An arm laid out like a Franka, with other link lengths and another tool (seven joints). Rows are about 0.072 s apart.
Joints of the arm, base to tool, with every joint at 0 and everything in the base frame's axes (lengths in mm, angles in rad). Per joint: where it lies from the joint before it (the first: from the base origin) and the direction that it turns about. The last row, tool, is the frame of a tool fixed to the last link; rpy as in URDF.
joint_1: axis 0 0 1 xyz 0.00 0.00 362.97
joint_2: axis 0 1 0 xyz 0.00 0.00 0.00
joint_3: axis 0 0 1 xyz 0.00 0.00 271.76
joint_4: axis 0 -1 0 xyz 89.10 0.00 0.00
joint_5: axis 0 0 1 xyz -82.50 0.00 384.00
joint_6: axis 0 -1 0 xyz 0.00 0.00 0.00
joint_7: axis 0 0 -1 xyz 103.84 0.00 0.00
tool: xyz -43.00 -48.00 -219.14 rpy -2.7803 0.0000 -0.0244
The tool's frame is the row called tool.
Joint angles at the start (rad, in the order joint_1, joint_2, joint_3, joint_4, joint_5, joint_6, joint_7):
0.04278, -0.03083, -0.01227, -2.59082, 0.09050, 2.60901, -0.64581
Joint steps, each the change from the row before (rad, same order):
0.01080, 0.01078, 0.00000, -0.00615, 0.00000, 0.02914, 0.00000
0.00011, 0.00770, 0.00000, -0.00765, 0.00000, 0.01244, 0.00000
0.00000, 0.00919, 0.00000, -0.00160, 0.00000, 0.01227, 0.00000
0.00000, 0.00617, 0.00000, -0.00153, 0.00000, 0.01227, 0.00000
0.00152, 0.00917, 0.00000, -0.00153, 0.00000, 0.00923, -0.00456
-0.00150, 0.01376, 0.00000, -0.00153, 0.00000, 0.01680, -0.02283
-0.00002, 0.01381, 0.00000, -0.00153, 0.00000, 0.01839, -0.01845
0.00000, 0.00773, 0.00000, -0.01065, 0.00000, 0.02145, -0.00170
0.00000, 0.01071, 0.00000, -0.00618, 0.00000, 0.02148, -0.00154
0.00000, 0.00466, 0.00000, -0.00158, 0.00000, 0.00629, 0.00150
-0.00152, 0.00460, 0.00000, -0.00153, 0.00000, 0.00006, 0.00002
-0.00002, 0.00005, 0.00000, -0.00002, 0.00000, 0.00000, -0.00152
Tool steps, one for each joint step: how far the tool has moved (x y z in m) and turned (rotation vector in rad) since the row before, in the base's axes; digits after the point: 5 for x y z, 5 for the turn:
0.00129, 0.00441, -0.00416, -0.00191, -0.01217, 0.00936
-0.00289, -0.00036, -0.00509, -0.00117, 0.00291, -0.00049
-0.00030, -0.00030, -0.00349, -0.00100, -0.00147, -0.00057
0.00041, -0.00027, -0.00206, -0.00084, -0.00456, -0.00057
-0.00061, 0.00040, -0.00375, -0.00119, 0.00127, 0.00565
0.00089, -0.00128, -0.00494, -0.00288, -0.00246, 0.02052
0.00093, -0.00057, -0.00477, -0.00272, -0.00378, 0.01759
-0.00278, -0.00062, -0.00493, -0.00181, -0.00312, 0.00080
-0.00130, -0.00057, -0.00462, -0.00179, -0.00463, 0.00068
-0.00079, -0.00017, -0.00197, -0.00045, 0.00001, -0.00174
-0.00205, -0.00080, -0.00263, -0.00031, 0.00606, -0.00154
0.00007, -0.00002, -0.00002, -0.00011, 0.00002, 0.00150

